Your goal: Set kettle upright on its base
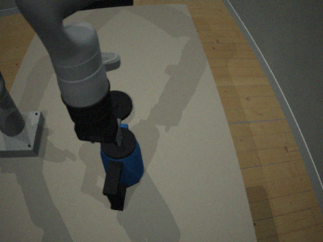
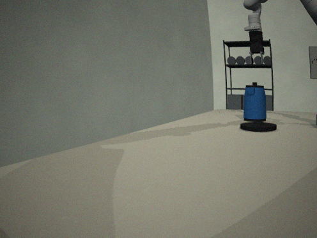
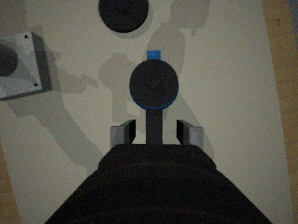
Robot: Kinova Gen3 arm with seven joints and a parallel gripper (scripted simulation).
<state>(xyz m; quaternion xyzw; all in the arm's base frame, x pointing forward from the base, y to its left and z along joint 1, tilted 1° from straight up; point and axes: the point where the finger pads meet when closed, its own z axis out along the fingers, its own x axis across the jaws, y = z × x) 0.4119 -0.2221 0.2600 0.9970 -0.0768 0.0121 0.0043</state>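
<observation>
Right now my hand is 40 mm to the right of the blue kettle and 210 mm above it. Round my hand: base (40 mm behind, 330 mm to the left, 290 mm below).
</observation>
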